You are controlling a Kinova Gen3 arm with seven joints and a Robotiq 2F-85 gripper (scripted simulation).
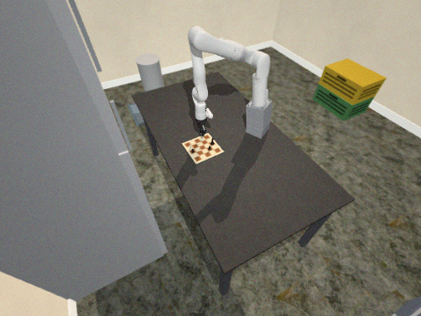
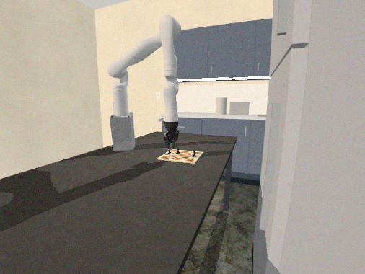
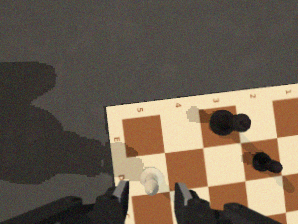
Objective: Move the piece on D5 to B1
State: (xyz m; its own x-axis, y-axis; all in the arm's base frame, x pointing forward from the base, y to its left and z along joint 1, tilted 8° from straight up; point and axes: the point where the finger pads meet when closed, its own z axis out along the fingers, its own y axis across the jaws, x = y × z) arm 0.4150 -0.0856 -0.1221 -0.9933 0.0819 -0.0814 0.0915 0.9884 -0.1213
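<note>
My gripper is now 50 mm above the pale white piece. Round my hand: chessboard (30 mm ahead, 80 mm to the left, 70 mm below); then black piece (50 mm behind, 70 mm to the left, 40 mm below).
</note>
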